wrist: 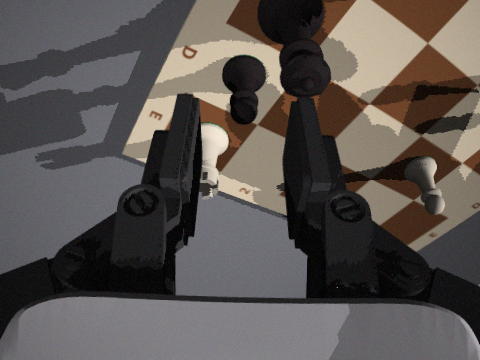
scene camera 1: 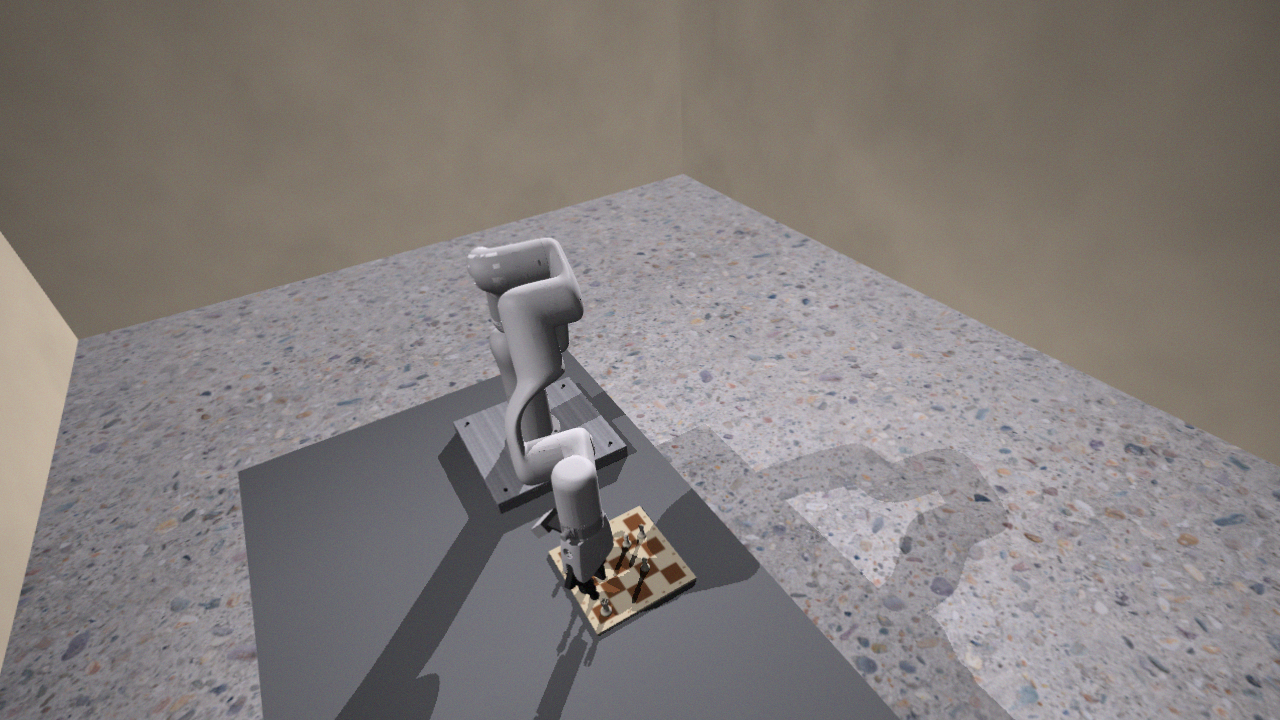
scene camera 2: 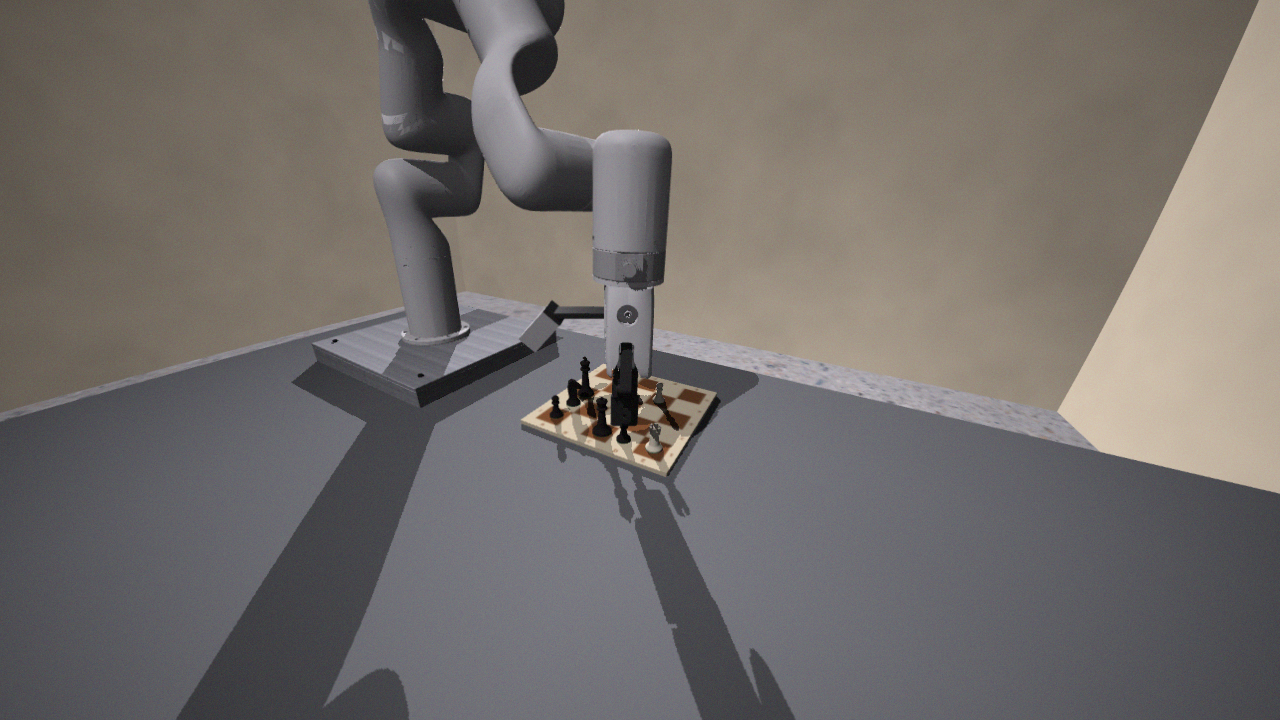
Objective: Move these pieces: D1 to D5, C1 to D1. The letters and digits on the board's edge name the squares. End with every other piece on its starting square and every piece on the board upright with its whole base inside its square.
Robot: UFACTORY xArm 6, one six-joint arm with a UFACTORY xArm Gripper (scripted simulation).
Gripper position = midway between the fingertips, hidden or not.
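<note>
My gripper (scene camera 2: 624, 415) is visible to me, and you'd also find the gripper (wrist: 243, 127) in the wrist view, and again my gripper (scene camera 1: 592, 584). There's a chessboard (scene camera 2: 685, 406) as well; I see that chessboard (wrist: 397, 91) from the wrist, and scene camera 1 shows the chessboard (scene camera 1: 629, 590) too. And I can see a black pawn (wrist: 243, 75).
</note>
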